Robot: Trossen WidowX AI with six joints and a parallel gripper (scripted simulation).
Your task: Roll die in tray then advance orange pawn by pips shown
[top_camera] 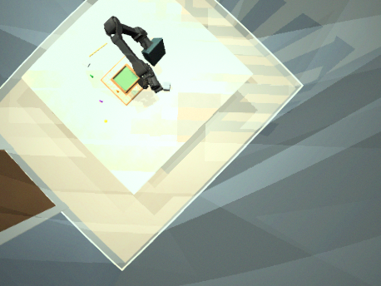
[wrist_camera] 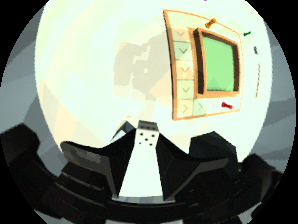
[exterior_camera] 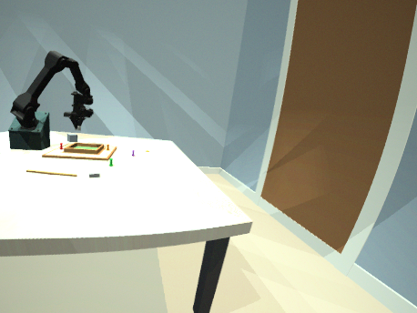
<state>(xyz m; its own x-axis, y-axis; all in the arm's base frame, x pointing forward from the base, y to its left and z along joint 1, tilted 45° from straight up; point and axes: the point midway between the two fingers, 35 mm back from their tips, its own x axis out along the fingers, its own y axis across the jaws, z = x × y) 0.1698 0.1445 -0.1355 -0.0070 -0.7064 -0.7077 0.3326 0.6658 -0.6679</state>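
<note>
My gripper tip is now 21 cm short of the orange pawn, 20 cm to the left of it and 7 cm above it. The rest, counted from my gripper tip: red pawn (23 cm to the right, 7 cm below, 1 cm behind); then white die (right at my gripper tip); then green tray (22 cm to the right, 10 cm ahead, 9 cm below).
</note>
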